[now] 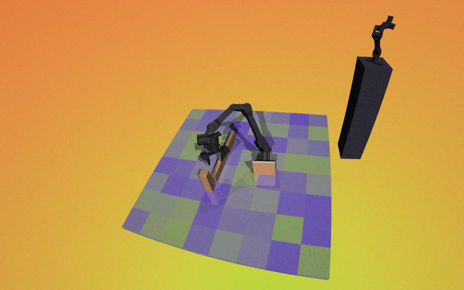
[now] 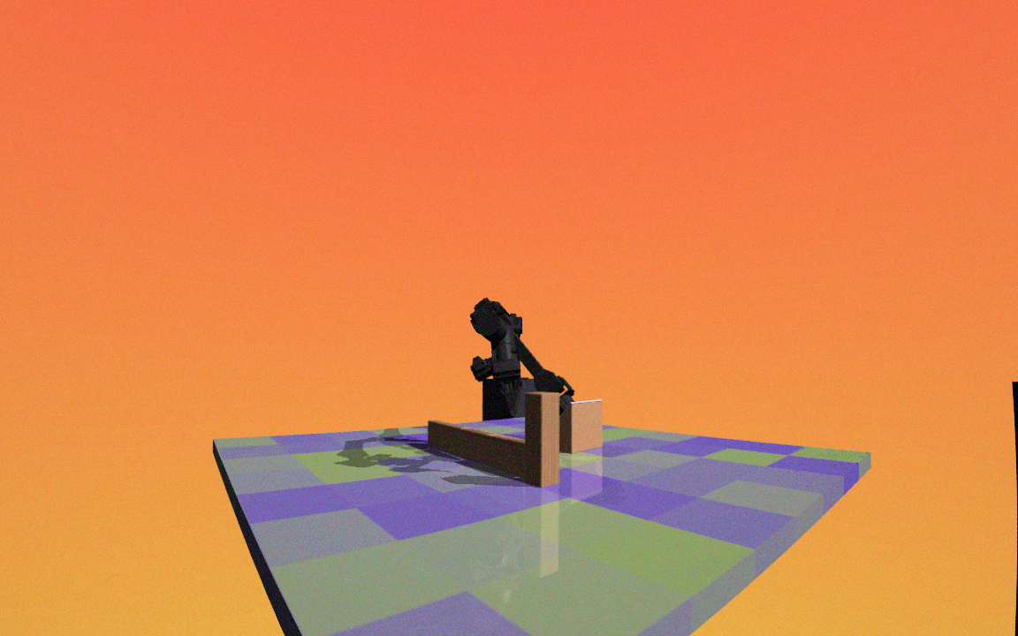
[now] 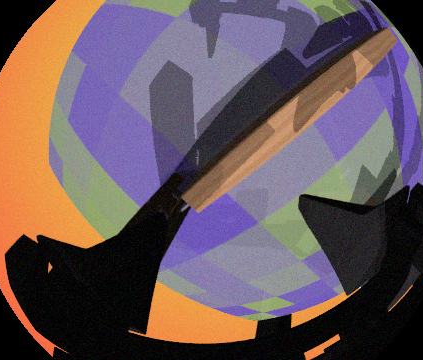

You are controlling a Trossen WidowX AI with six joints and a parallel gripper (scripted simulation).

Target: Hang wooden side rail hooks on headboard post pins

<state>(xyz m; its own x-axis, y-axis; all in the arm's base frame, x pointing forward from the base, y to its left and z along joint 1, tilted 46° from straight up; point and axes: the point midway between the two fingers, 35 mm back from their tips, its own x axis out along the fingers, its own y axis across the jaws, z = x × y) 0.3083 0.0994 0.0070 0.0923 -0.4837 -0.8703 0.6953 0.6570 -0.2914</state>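
The wooden headboard post is 12 cm to the left of my gripper tip, 4 cm below it and 3 cm ahead of it.
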